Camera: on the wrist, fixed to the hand. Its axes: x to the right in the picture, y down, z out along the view.
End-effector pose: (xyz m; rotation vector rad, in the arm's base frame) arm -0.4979 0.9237 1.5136 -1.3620 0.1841 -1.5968
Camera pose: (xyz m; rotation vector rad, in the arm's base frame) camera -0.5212 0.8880 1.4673 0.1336 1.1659 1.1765
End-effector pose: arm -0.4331 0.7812 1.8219 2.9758 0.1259 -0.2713
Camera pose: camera -0.4279 0.7543 1.8786 0.1043 -3.0085 0.0764
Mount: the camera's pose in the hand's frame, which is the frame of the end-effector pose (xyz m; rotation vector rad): -0.0073 0.0350 -0.0518 -0.0850 0.1553 -3.1267
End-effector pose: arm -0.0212 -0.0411 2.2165 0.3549 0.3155 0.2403
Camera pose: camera -0.0518 0.0043 2.1854 -0.5459 0.6441 -2.7747
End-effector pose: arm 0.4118 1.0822 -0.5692 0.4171 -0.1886 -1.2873
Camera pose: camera 0.4598 1.1069 -0.6016 -0.2253 -0.5762 1.7998
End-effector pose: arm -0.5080 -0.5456 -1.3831 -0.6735 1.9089 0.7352
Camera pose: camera -0.5599 -0.5590 -1.3501 -2.1936 -0.6939 -1.2603
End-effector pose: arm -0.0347 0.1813 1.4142 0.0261 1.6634 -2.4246
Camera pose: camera -0.0265 0.2182 1.3639 1.1051 -0.0819 0.1868
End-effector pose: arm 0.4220 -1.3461 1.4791 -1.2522 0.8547 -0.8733
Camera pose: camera 0.3750 -1.3575 1.4388 0.9441 1.2683 1.6574
